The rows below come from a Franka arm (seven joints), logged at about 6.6 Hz.
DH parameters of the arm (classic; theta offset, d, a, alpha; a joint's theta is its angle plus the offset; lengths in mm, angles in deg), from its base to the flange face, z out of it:
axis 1: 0 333 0 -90
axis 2: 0 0 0 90
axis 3: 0 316 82.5 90
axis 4: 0 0 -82.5 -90
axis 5: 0 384 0 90
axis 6: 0 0 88 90
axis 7: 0 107 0 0
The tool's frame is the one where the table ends.
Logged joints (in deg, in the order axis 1, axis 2, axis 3, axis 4, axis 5, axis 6, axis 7), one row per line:
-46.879, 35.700, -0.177, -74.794, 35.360, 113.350, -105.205
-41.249, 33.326, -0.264, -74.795, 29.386, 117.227, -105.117
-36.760, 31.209, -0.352, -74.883, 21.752, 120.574, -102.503
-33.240, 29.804, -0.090, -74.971, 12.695, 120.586, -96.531
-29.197, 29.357, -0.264, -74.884, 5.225, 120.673, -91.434
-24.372, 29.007, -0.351, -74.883, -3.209, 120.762, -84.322
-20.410, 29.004, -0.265, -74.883, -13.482, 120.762, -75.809
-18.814, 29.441, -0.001, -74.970, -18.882, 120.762, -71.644
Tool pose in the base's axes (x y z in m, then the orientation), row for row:
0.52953, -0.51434, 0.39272, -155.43, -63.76, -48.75
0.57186, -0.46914, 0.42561, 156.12, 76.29, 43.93
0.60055, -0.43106, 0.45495, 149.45, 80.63, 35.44
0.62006, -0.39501, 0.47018, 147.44, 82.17, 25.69
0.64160, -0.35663, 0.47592, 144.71, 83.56, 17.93
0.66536, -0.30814, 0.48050, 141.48, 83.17, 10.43
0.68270, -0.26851, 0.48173, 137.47, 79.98, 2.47
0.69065, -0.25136, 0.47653, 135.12, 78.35, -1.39
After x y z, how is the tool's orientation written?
As a rotation vector, in degrees.
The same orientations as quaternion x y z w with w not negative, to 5 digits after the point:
-0.88766, -0.36413, -0.27841, 0.04423
0.87104, 0.42564, 0.24510, 0.00672
0.86013, 0.46405, 0.20397, 0.05694
0.86074, 0.47970, 0.14998, 0.08076
0.85638, 0.49450, 0.10611, 0.10399
0.85243, 0.50111, 0.06284, 0.13531
0.84986, 0.49445, 0.01527, 0.18170
0.84646, 0.49082, -0.00871, 0.20621

